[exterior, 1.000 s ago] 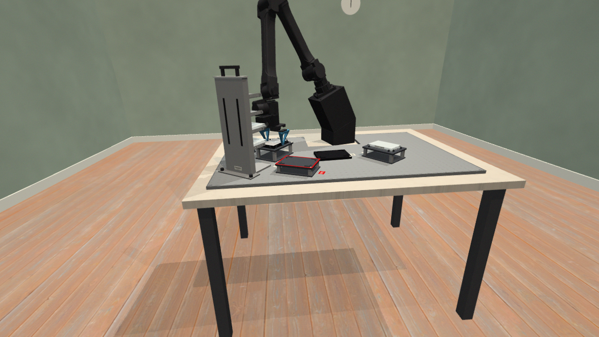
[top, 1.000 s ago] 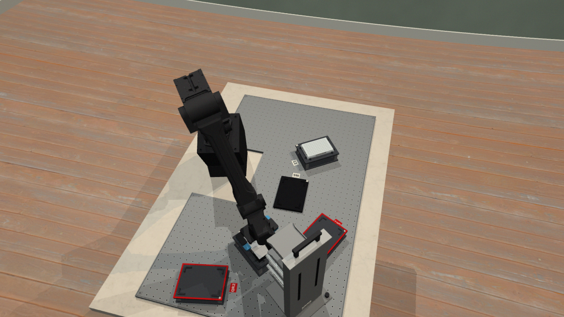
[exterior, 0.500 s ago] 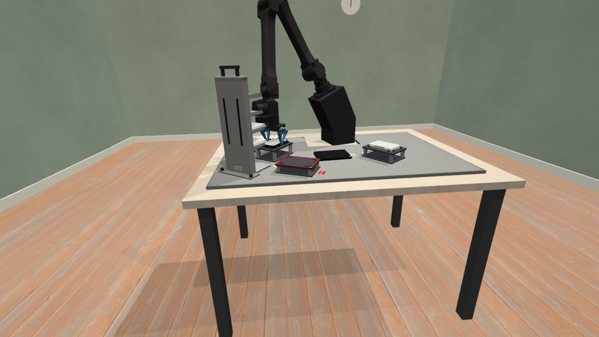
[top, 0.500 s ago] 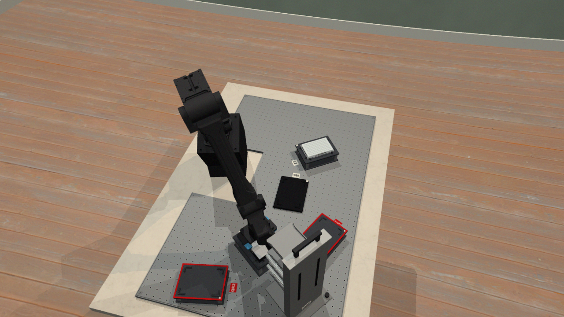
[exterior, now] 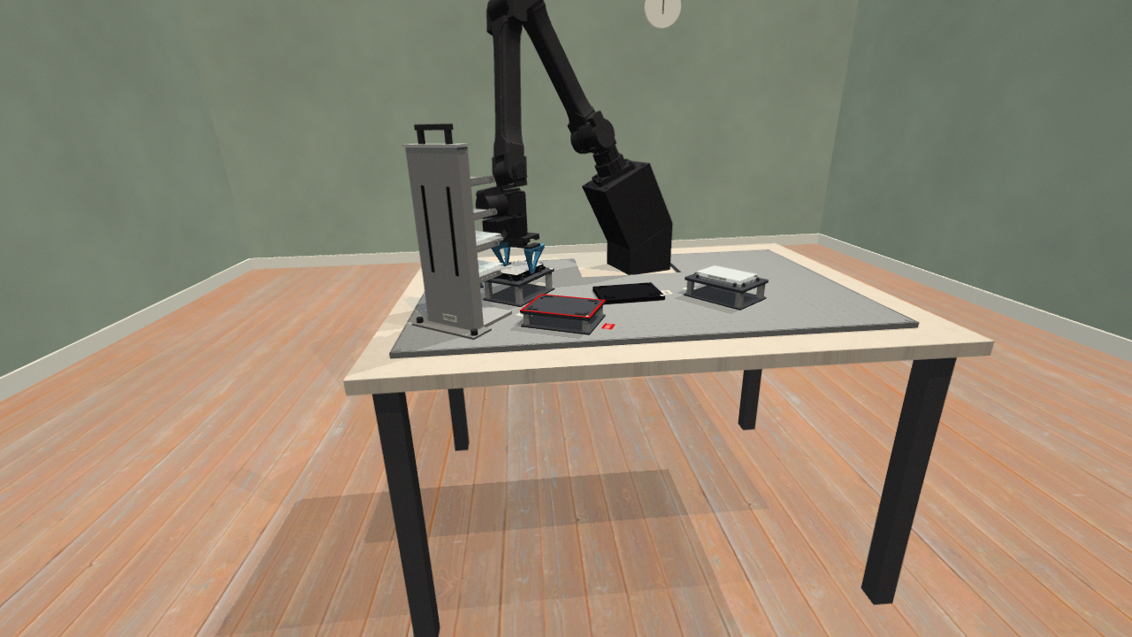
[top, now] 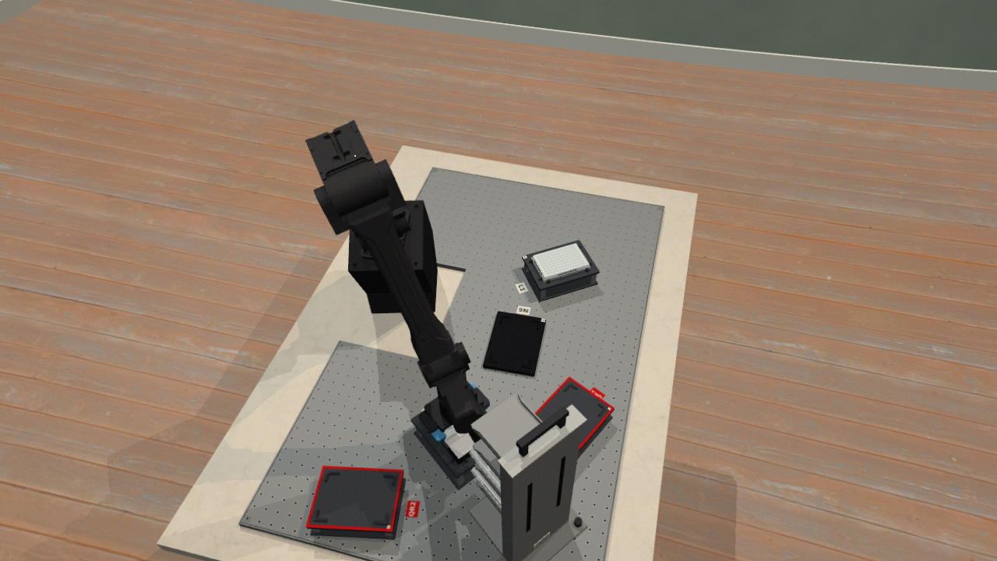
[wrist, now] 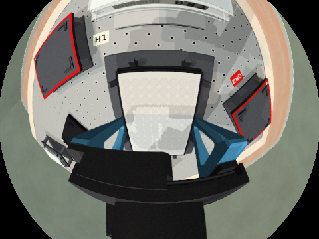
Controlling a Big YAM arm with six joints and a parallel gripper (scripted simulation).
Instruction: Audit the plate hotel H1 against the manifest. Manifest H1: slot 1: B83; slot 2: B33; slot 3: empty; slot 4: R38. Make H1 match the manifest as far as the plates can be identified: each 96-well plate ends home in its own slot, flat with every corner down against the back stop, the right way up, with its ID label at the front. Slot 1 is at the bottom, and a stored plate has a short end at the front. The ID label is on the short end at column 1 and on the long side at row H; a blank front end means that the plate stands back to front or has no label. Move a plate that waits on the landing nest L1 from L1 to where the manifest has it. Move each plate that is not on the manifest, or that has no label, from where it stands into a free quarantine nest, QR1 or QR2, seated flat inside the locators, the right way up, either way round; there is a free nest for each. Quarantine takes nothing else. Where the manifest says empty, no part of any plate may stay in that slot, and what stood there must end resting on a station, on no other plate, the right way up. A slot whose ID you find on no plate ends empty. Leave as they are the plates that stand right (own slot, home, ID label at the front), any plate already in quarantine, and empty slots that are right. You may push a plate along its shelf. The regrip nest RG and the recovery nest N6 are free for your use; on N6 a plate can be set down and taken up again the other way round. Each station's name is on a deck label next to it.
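Now: hand 2 cm above the regrip nest RG. Also, from my hand: red-edged quarantine nest QR1: 23 cm ahead, 7 cm to the left, 4 cm below; then H1 deck label: 15 cm ahead, 7 cm below, 1 cm to the right; then red-edged quarantine nest QR2: 17 cm behind, 16 cm to the right, 4 cm below.
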